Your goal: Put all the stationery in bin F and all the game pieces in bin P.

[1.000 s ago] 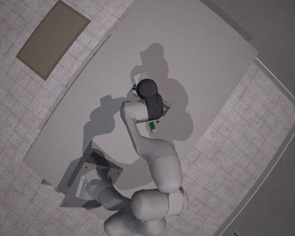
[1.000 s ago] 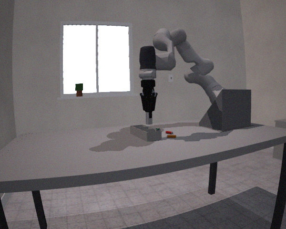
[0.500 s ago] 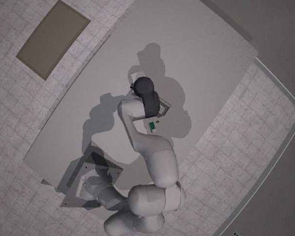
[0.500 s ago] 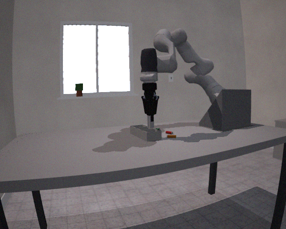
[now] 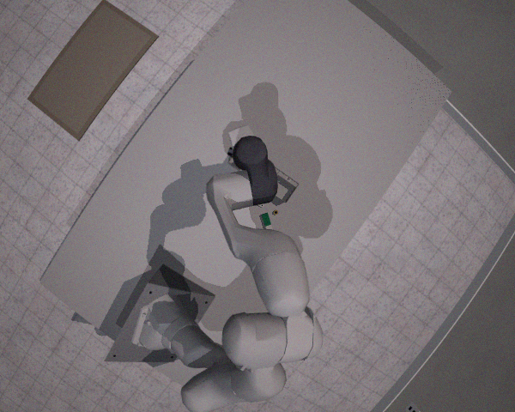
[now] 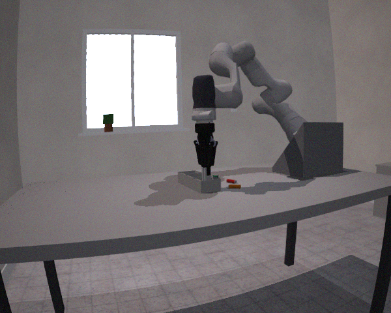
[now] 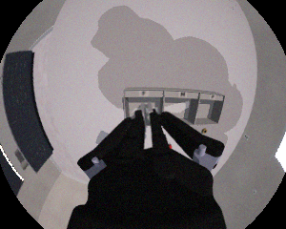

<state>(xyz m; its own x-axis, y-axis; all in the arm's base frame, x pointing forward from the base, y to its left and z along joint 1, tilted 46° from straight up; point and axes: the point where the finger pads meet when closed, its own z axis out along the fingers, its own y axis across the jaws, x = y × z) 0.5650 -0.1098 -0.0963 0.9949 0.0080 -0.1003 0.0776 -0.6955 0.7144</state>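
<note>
My hand is 10 cm past the white spotted piece, 11 cm to the left of it and 5 cm above it. From my hand the other things lie so: tiny yellowish object 10 cm behind, 19 cm to the right, 5 cm below; red piece 15 cm behind, 5 cm to the right, 5 cm below; orange piece 10 cm behind, 5 cm to the left, 5 cm below.
</note>
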